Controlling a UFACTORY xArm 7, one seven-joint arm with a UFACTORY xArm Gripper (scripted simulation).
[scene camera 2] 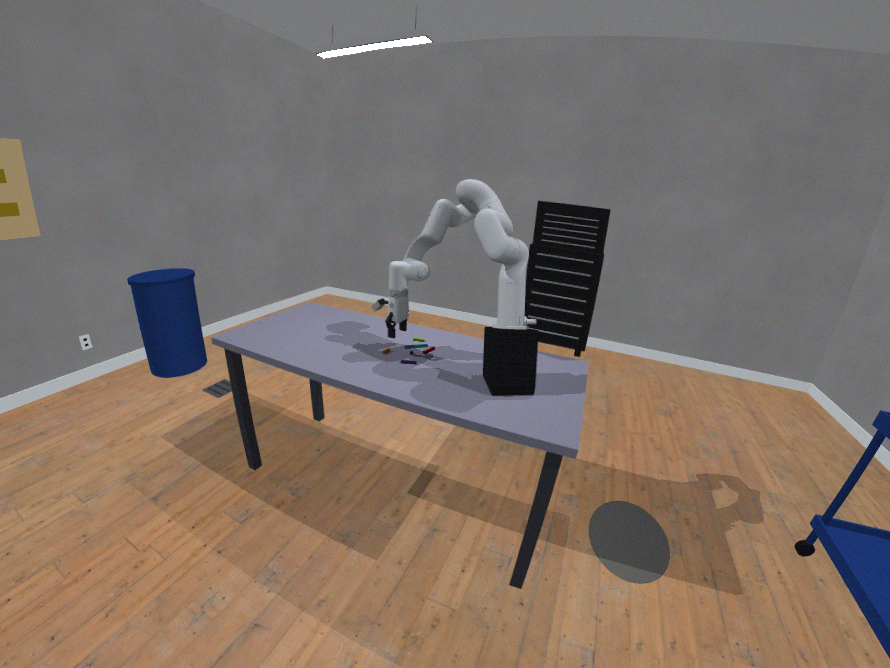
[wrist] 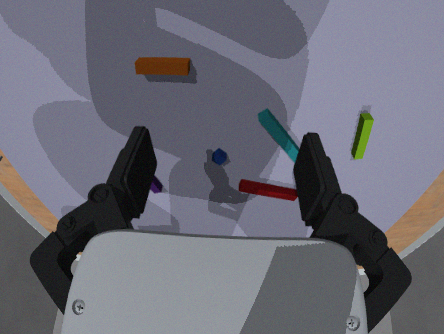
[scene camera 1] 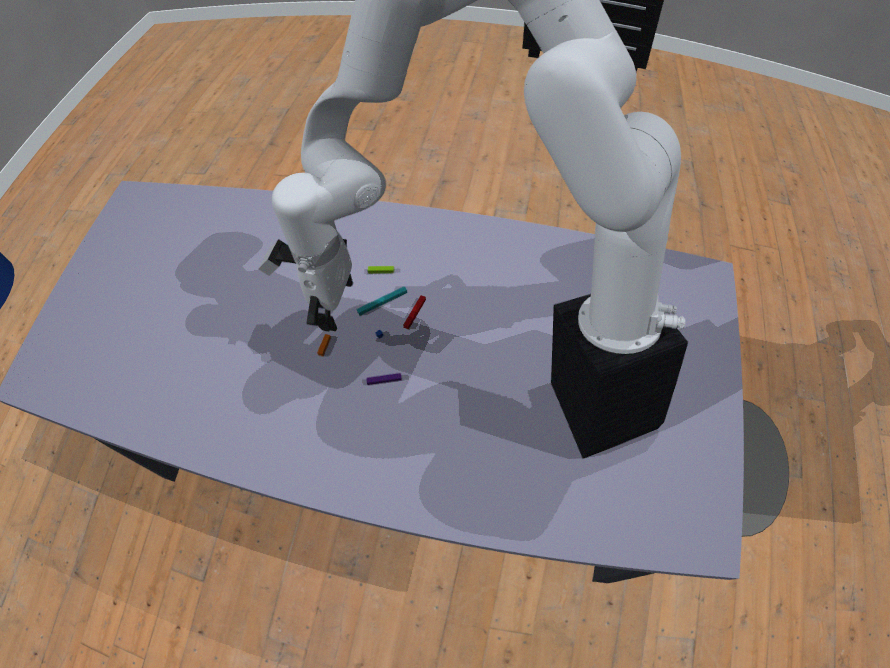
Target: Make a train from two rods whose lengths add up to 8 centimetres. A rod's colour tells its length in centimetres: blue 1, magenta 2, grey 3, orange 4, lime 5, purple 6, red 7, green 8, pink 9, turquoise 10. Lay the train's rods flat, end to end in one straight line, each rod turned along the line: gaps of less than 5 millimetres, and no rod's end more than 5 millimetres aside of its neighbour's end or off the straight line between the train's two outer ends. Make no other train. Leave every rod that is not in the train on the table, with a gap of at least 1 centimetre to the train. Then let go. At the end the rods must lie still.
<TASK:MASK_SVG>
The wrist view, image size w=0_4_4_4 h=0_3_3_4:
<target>gripper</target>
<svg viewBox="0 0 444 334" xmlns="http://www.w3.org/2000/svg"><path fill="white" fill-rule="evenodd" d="M30 256L32 269L64 315L61 334L368 334L395 305L412 281L409 269L392 247L389 248L387 246L386 235L358 212L358 203L352 196L341 192L331 159L326 156L318 133L308 132L307 135L303 136L293 167L302 221L305 221L305 226L312 226L314 230L310 238L219 236L134 229L130 221L133 218L139 219L140 214L143 214L157 168L157 160L149 130L145 126L135 126L125 147L121 149L106 184L101 183L94 186L88 193L88 201L63 216L57 224L56 231L52 231ZM357 265L365 269L364 272L369 279L369 286L364 293ZM82 252L73 276L71 265L77 258L76 255Z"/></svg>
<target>red rod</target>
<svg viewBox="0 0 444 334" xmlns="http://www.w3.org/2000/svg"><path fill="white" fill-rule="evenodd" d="M239 183L239 192L295 201L298 197L296 189L241 179Z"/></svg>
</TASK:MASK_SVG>
